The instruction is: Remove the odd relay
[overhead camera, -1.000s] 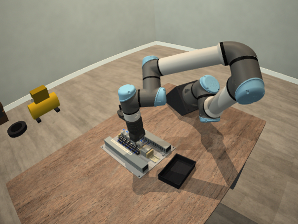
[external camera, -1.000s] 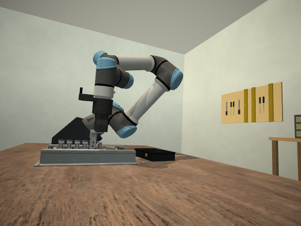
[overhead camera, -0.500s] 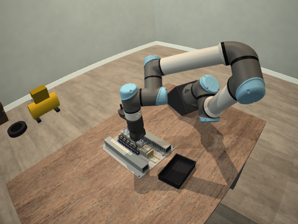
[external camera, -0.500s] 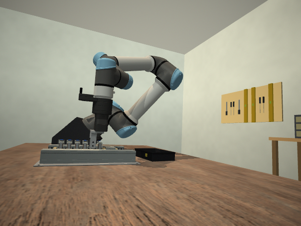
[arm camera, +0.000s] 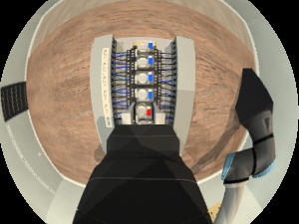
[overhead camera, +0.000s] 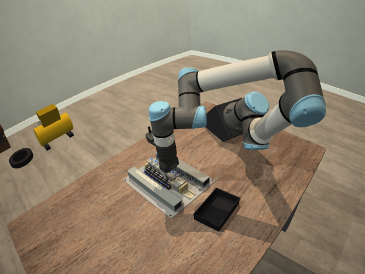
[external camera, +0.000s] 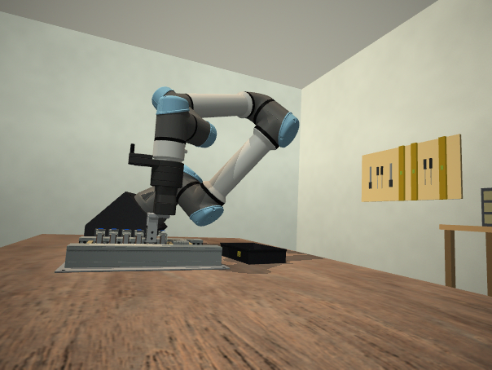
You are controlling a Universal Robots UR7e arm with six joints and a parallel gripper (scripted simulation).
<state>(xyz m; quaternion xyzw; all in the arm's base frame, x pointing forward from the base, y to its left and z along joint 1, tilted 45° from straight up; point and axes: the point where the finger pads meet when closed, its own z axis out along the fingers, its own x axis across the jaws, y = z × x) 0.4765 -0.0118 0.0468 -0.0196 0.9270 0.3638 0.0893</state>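
Now: hand 1 cm above the red-button relay. From my hand the other things lie so: grey relay panel (4 cm below, 1 cm to the right); black parts tray (26 cm to the left, 4 cm below, 4 cm behind).
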